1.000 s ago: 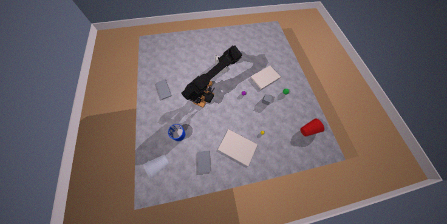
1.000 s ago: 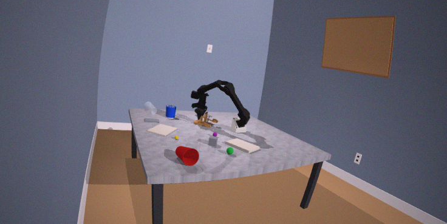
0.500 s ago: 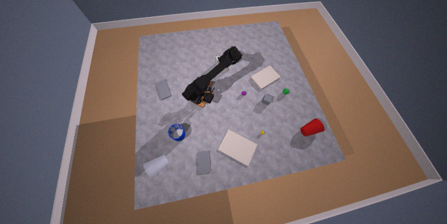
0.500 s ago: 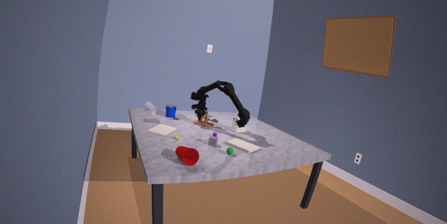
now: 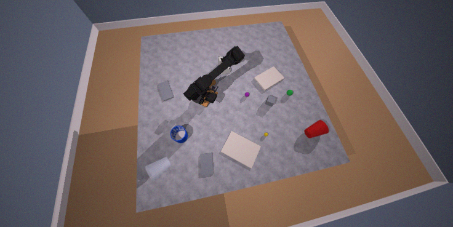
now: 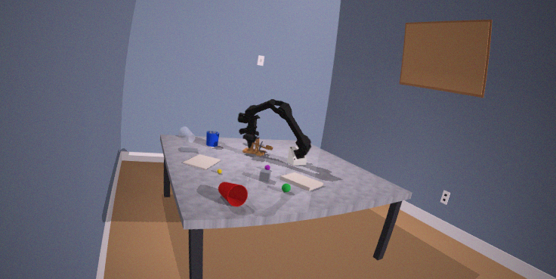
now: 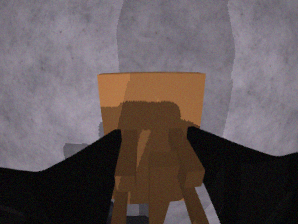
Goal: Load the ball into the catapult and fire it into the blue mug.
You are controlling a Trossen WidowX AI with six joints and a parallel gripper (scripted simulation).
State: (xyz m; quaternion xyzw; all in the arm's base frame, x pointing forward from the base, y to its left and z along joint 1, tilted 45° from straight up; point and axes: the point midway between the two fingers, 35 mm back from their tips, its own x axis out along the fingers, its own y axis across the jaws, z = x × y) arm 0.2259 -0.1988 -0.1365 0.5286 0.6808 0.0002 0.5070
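Now: gripper tip 300 mm to the right of the purple ball, 60 mm short of it and 30 mm above it. The rest, counted from my gripper tip: blue mug 210 mm to the right, 190 mm ahead, 20 mm below; then grey cube 440 mm to the left, 160 mm ahead, 20 mm below; then wooden catapult 60 mm to the left, 40 mm behind, 20 mm above.
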